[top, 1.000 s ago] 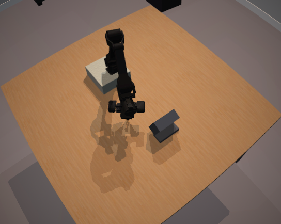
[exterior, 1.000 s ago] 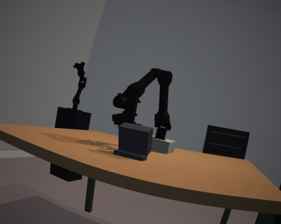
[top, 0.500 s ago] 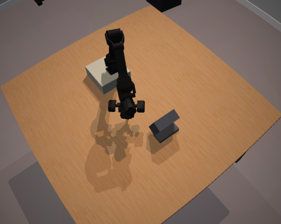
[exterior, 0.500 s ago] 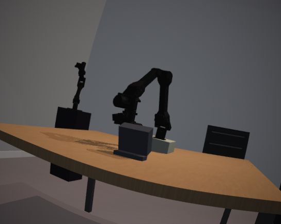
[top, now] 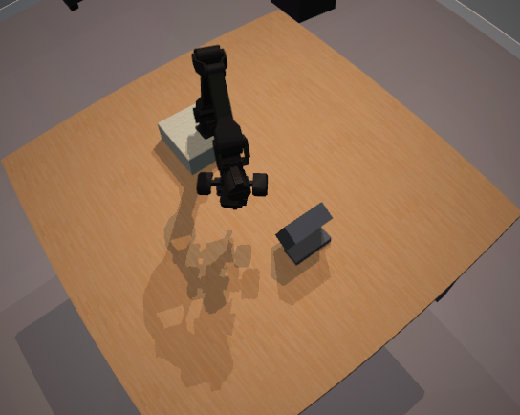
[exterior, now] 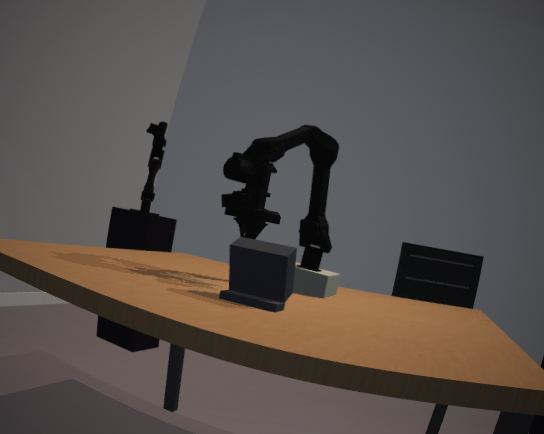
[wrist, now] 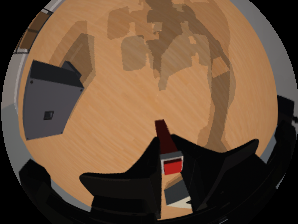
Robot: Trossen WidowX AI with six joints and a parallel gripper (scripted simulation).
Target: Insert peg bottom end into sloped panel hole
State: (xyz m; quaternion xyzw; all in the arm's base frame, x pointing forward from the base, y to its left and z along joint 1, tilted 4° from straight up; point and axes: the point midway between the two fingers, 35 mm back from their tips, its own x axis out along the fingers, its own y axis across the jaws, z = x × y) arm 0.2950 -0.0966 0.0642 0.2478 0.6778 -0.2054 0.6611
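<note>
Now: gripper tip 170 mm short of the dark sloped panel, 120 mm to the right of it and 30 mm above it. The rest, counted from my gripper tip: dark red peg (20 mm above).
</note>
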